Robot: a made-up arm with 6 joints. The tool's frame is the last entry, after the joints.
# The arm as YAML. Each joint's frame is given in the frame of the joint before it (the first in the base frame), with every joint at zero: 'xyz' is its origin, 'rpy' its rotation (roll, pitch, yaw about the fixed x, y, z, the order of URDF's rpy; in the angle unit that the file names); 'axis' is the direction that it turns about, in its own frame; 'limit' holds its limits. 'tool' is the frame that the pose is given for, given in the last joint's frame.
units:
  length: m
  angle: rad
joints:
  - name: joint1
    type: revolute
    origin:
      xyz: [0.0, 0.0, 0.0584]
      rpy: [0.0, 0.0, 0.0]
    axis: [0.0, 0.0, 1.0]
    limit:
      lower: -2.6
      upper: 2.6
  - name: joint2
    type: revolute
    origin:
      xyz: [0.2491, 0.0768, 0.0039]
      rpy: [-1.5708, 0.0, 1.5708]
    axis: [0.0, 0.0, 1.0]
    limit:
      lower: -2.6
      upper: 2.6
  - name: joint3
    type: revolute
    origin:
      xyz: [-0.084, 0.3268, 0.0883]
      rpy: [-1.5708, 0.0, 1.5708]
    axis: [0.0, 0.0, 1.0]
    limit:
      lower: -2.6
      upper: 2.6
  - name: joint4
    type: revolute
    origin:
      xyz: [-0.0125, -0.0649, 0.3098]
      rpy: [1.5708, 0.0, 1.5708]
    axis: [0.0, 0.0, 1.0]
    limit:
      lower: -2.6
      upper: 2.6
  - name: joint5
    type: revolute
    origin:
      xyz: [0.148, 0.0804, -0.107]
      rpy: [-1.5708, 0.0, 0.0]
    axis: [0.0, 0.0, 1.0]
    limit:
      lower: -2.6
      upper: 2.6
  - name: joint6
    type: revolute
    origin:
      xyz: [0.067, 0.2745, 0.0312]
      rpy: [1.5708, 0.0, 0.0]
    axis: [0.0, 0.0, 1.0]
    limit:
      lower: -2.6
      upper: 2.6
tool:
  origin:
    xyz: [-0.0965, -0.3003, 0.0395]
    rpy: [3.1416, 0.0, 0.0]
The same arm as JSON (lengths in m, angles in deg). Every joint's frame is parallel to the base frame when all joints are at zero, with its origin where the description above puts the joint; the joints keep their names.
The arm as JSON. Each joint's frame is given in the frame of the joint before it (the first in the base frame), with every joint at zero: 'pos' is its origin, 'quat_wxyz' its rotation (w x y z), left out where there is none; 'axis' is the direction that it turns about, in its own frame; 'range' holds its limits. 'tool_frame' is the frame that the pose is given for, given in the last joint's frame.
{"length_unit": "m", "angle_unit": "deg", "joints": [{"joint": "joint1", "pos": [0.0, 0.0, 0.0584], "axis": [0.0, 0.0, 1.0], "range": [-148.97, 148.97]}, {"joint": "joint2", "pos": [0.2491, 0.0768, 0.0039], "axis": [-1.0, 0.0, 0.0], "range": [-148.97, 148.97]}, {"joint": "joint3", "pos": [-0.0883, -0.084, -0.3268], "axis": [0.0, -1.0, 0.0], "range": [-148.97, 148.97]}, {"joint": "joint4", "pos": [-0.0649, -0.3098, 0.0125], "axis": [0.0, 0.0, -1.0], "range": [-148.97, 148.97]}, {"joint": "joint5", "pos": [0.148, -0.0804, 0.107], "axis": [0.0, -1.0, 0.0], "range": [-148.97, 148.97]}, {"joint": "joint6", "pos": [0.067, -0.0312, 0.2745], "axis": [0.0, 0.0, -1.0], "range": [-148.97, 148.97]}], "tool_frame": {"pos": [-0.0965, 0.3003, -0.0395], "quat_wxyz": [1.0, 0.000004, -0.000004, 0.000004]}}
